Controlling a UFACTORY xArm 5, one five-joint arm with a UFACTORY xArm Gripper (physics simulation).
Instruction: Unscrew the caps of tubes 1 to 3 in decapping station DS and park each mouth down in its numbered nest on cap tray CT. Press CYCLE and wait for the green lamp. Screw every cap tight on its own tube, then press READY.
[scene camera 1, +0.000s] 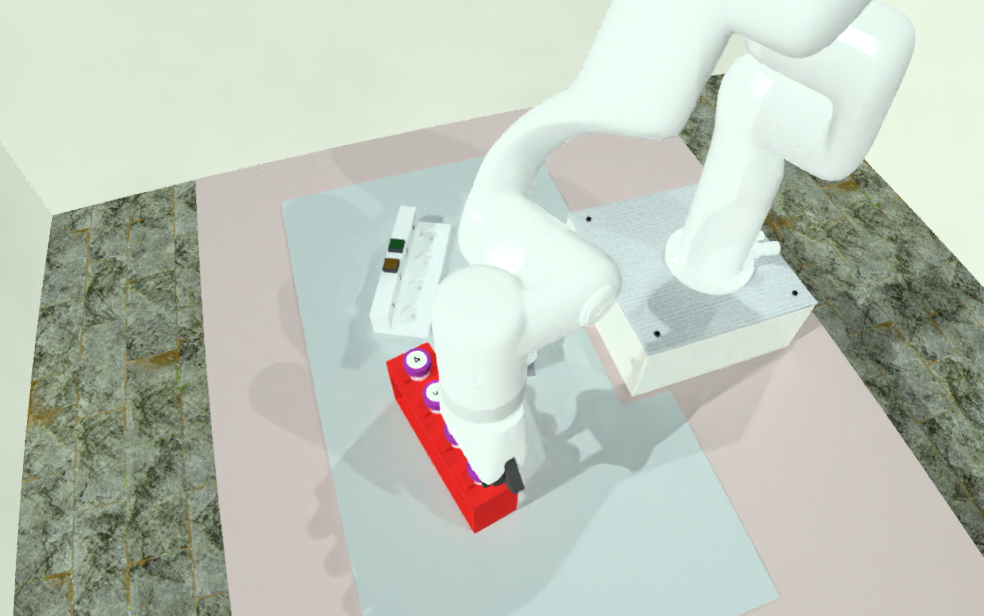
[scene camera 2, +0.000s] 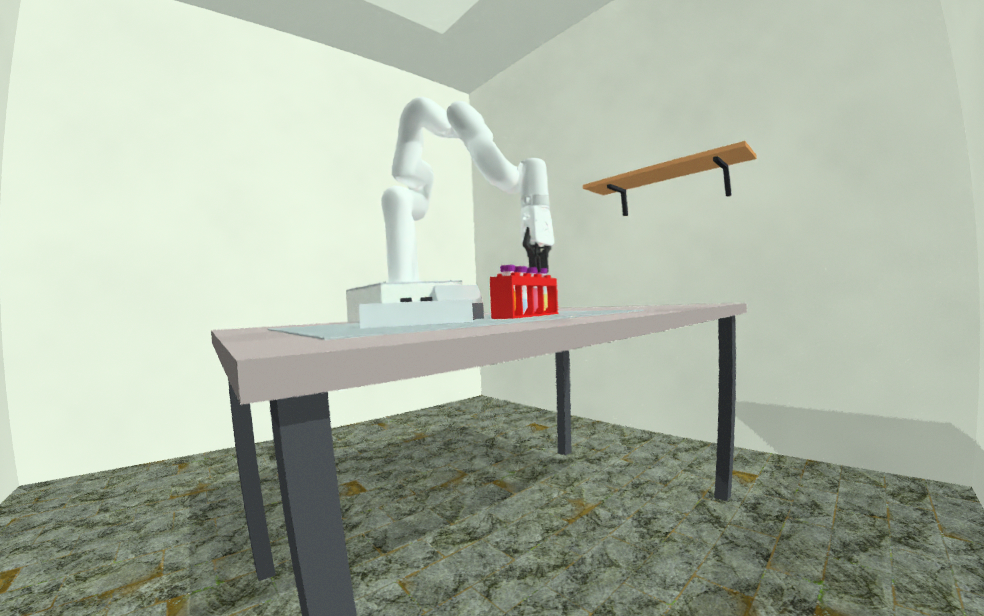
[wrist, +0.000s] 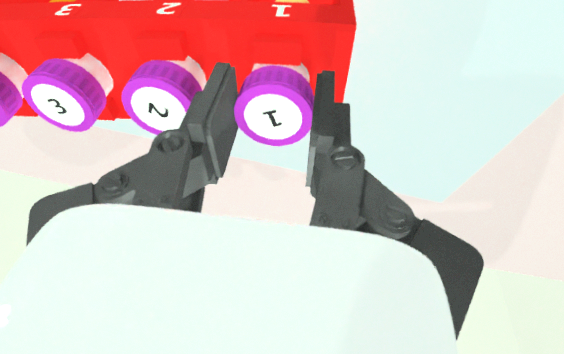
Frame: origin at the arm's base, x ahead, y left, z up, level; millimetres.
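Seen in the pictures: gripper, between the fingertips: (scene camera 2: 539, 272) (wrist: 276, 94); arm's base, origin of its link: (scene camera 1: 708, 260) (scene camera 2: 403, 285).
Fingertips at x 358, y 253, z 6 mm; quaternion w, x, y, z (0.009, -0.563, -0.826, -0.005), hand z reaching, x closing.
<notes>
Offsets run from my fingertips to a thing's top centre. "spot": to the spot under its first point.
The red rack @(34 mm ahead, 71 mm right, 9 mm down) (scene camera 1: 497, 510) (scene camera 2: 502, 297) (wrist: 225, 31) holds upright tubes with numbered purple caps. My gripper (scene camera 1: 499, 475) (scene camera 2: 538, 267) (wrist: 276, 94) is shut on cap 1 @(4 mm ahead, 2 mm left, 10 mm up) (wrist: 272, 120), a finger on each side, with the cap at the top of tube 1 in the rack. Cap 2 @(24 mm ahead, 47 mm right, 9 mm up) (wrist: 156, 107) is close beside the left finger in the wrist view. Cap 3 @(44 mm ahead, 95 mm right, 9 mm up) (scene camera 1: 432, 396) (wrist: 57, 107) and cap 4 @(63 mm ahead, 143 mm right, 9 mm up) (scene camera 1: 417, 359) stand further along the row. A white tray @(57 mm ahead, 370 mm right, 58 mm down) (scene camera 1: 384, 305) (scene camera 2: 413, 313) has a row of nests, a green button @(spot: 79 mm ahead, 395 mm right, 59 mm down) (scene camera 1: 396, 244) and an orange-brown button @(spot: 89 mm ahead, 356 mm right, 58 mm down) (scene camera 1: 391, 264). No lit lamp shows.
The tray stands beyond the cap 4 end of the rack. The arm's base box (scene camera 1: 715, 359) stands right of them in scene camera 1. A small dark grey block @(spot: 10 mm back, 187 mm right, 92 mm down) (scene camera 2: 477, 310) is partly visible behind the tray. A wooden shelf (scene camera 2: 671, 168) hangs on the wall.
</notes>
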